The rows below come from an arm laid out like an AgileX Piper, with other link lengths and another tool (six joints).
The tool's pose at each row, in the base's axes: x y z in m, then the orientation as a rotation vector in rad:
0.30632, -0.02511, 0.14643, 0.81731, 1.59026, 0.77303
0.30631, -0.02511, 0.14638, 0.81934, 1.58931, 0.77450
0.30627, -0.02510, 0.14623, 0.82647, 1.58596, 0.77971
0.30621, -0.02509, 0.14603, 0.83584, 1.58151, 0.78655
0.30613, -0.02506, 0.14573, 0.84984, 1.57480, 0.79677
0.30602, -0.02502, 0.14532, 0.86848, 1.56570, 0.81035
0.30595, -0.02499, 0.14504, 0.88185, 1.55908, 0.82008
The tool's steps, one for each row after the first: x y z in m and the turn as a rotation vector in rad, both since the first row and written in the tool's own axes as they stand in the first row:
0.00003, -0.00004, 0.00000, 0.00001, -0.00030, 0.00228
0.00012, -0.00017, -0.00002, 0.00001, -0.00135, 0.01033
0.00024, -0.00033, -0.00005, 0.00000, -0.00273, 0.02091
0.00044, -0.00058, -0.00008, 0.00000, -0.00477, 0.03674
0.00070, -0.00091, -0.00012, 0.00000, -0.00752, 0.05784
0.00089, -0.00113, -0.00015, 0.00001, -0.00949, 0.07300

